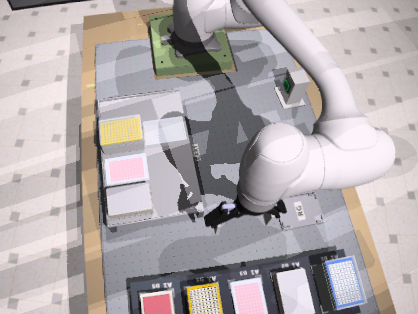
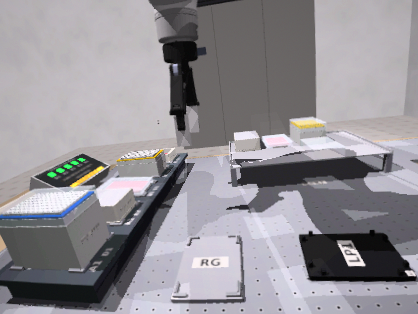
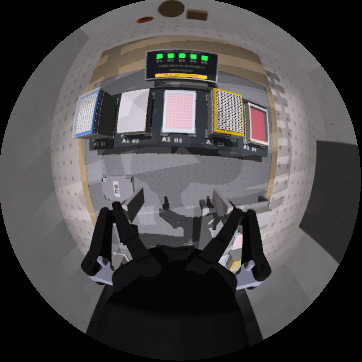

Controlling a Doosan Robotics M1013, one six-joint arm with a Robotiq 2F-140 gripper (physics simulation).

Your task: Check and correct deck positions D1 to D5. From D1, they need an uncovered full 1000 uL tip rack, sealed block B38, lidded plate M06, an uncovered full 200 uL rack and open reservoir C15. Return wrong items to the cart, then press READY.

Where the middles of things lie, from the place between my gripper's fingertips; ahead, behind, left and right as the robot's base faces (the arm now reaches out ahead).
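The blue-rimmed tip box [image 2: 60,248] is 230 mm to the left of my hand, 220 mm ahead of it and 70 mm below it. I find the black LP1 pad [image 2: 370,256] 250 mm behind my hand, 250 mm to the left of it and 160 mm below it, while the cart shelf [image 2: 355,147] is 190 mm to the right of my hand, 330 mm behind it and 110 mm below it. As for the grey RG pad [image 2: 211,268], my gripper is 170 mm above it, 240 mm to the right of it and 30 mm past it.
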